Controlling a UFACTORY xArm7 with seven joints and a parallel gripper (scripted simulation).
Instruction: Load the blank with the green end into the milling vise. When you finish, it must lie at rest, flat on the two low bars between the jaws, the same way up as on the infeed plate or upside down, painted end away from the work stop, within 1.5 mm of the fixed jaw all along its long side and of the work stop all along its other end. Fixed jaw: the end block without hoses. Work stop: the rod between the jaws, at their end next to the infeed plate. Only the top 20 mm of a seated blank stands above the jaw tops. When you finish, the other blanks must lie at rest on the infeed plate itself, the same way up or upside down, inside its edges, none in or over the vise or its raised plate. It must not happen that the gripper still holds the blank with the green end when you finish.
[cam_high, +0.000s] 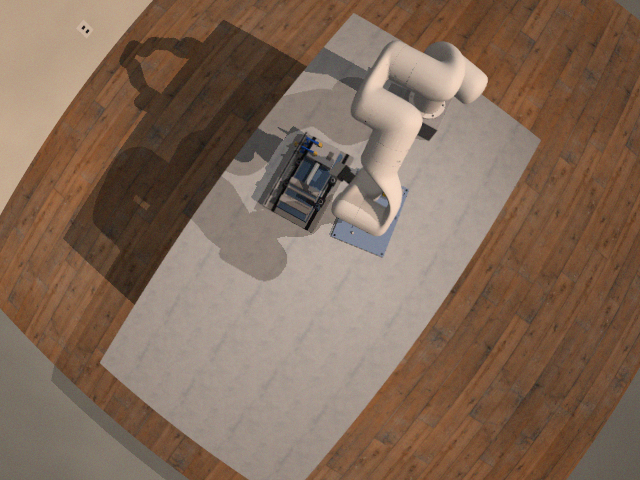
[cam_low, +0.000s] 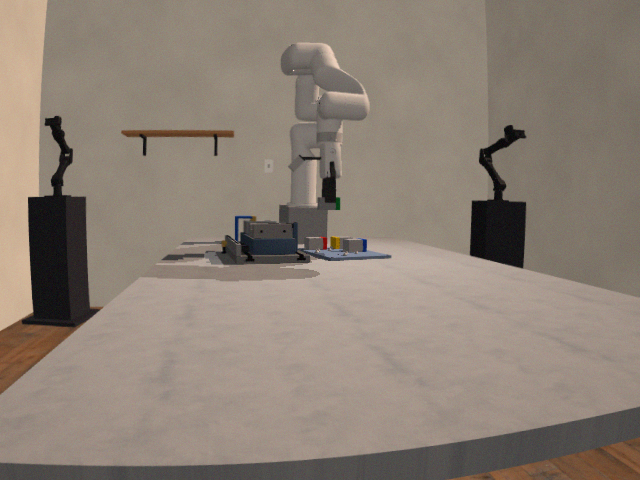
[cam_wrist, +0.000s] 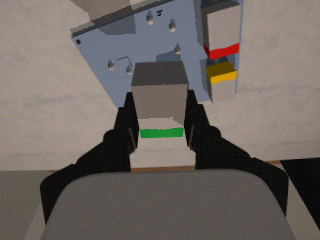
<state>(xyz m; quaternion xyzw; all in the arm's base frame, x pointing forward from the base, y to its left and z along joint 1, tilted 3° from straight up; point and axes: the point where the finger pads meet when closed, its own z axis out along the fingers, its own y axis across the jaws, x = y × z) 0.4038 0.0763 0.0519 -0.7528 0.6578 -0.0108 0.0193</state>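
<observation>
Now: hand 2 cm above the green-ended blank. From my hand the other things lie so: blue infeed plate 2 cm behind, 4 cm to the left, 17 cm below; red-ended blank 8 cm behind, 3 cm to the right, 15 cm below; blue-ended blank 3 cm behind, 8 cm to the left, 15 cm below.
</observation>
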